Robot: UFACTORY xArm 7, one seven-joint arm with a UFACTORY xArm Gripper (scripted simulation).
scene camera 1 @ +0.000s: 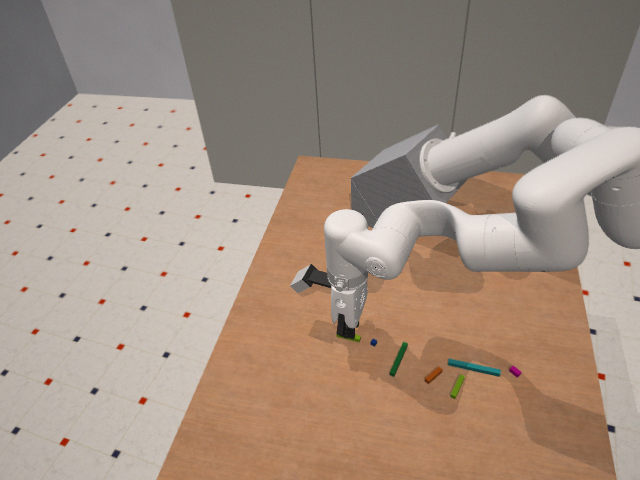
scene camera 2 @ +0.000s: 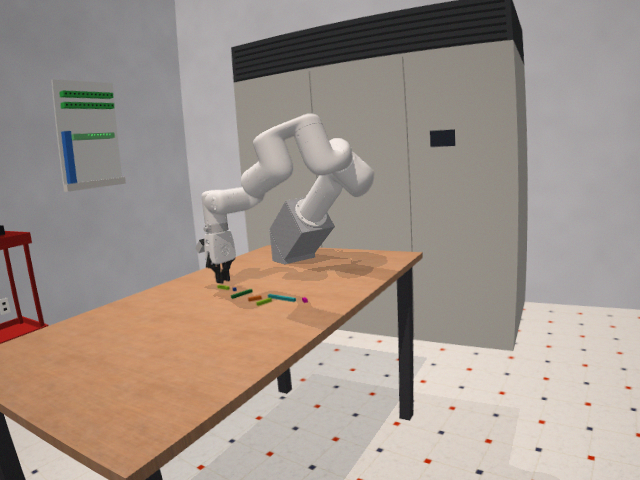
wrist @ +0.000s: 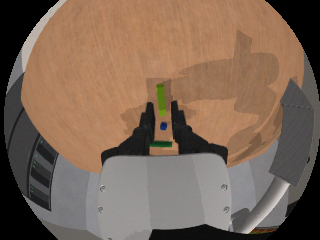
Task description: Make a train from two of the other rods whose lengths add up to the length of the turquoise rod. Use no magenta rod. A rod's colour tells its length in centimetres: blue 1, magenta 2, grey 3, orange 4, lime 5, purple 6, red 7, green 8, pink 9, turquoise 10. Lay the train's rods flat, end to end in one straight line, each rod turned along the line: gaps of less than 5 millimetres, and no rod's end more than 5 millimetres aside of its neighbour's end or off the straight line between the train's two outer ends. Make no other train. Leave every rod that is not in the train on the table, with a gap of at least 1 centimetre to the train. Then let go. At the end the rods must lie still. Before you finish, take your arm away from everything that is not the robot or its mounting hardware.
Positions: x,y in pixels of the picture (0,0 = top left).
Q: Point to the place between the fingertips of the gripper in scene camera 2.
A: At 223,282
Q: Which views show the gripper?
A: Scene camera 1, scene camera 2 and the wrist view: all of them.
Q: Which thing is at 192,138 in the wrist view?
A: The gripper.
